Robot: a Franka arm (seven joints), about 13 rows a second.
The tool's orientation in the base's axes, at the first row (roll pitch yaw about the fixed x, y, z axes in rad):
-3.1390, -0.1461, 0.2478
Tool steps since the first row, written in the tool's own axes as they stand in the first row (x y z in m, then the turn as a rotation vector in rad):
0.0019, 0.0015, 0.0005, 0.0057, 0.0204, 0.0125
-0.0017, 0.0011, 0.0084, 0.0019, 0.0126, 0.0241
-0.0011, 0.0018, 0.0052, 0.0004, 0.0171, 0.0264
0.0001, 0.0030, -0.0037, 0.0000, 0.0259, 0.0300
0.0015, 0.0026, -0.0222, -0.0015, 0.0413, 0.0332
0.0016, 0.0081, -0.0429, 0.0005, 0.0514, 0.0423
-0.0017, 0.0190, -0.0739, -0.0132, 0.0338, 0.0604
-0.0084, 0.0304, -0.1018, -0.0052, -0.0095, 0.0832
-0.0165, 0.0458, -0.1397, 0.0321, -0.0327, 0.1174
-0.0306, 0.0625, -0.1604, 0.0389, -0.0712, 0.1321
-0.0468, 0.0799, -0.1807, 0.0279, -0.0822, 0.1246
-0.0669, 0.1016, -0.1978, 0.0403, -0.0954, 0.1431
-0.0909, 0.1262, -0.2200, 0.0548, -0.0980, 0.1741
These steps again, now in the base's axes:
0.0023, -0.0010, -0.0002, 0.0122, -0.0179, -0.0116
-0.0002, -0.0012, -0.0086, 0.0083, -0.0108, -0.0236
0.0001, -0.0018, -0.0053, 0.0083, -0.0155, -0.0261
0.0003, -0.0030, 0.0037, 0.0106, -0.0240, -0.0297
-0.0010, -0.0030, 0.0222, 0.0134, -0.0391, -0.0332
-0.0025, -0.0091, 0.0427, 0.0190, -0.0481, -0.0419
-0.0073, -0.0217, 0.0728, 0.0041, -0.0337, -0.0618
-0.0149, -0.0354, 0.0994, 0.0044, 0.0111, -0.0830
-0.0242, -0.0537, 0.1357, 0.0393, 0.0440, -0.1114
-0.0365, -0.0741, 0.1541, 0.0384, 0.0835, -0.1248
-0.0506, -0.0957, 0.1718, 0.0241, 0.0912, -0.1190
-0.0670, -0.1223, 0.1857, 0.0353, 0.1077, -0.1355
-0.0871, -0.1528, 0.2041, 0.0529, 0.1149, -0.1640

